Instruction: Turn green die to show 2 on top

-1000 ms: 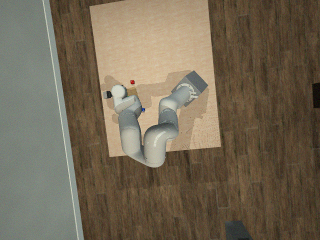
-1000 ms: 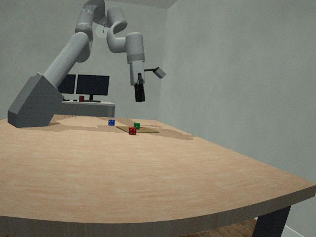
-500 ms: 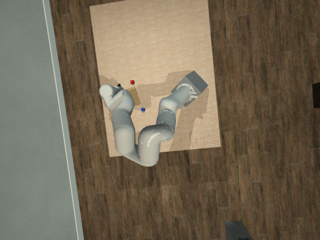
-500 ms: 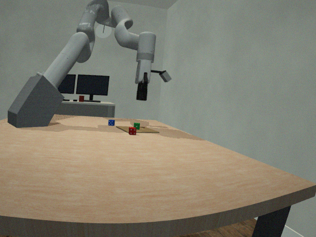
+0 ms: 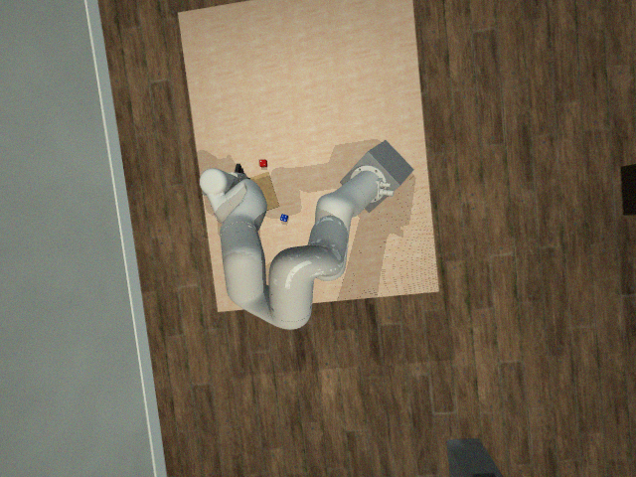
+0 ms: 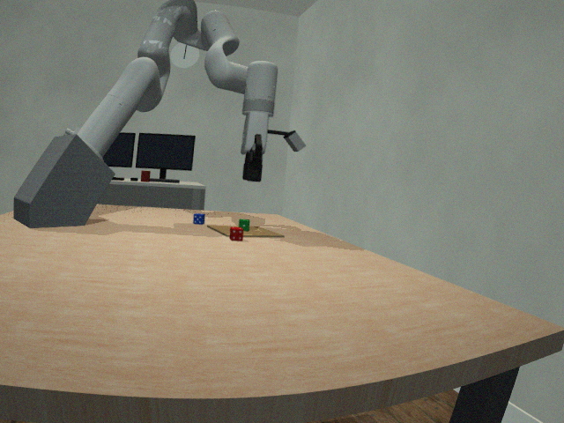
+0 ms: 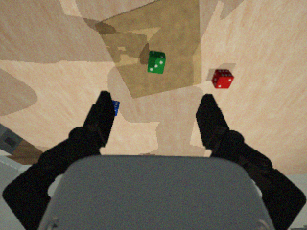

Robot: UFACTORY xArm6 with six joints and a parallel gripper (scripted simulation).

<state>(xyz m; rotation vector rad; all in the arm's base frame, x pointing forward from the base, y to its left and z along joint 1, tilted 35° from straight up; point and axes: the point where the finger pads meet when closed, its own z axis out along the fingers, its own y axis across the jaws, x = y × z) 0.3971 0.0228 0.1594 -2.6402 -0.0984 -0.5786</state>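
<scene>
My hand is 10 mm past the green die and 110 mm above it. The rest, counted from my hand: tan mat (10 mm behind, 130 mm below); then blue die (130 mm behind, 70 mm to the left, 120 mm below); then red die (20 mm behind, 120 mm to the right, 120 mm below).
</scene>
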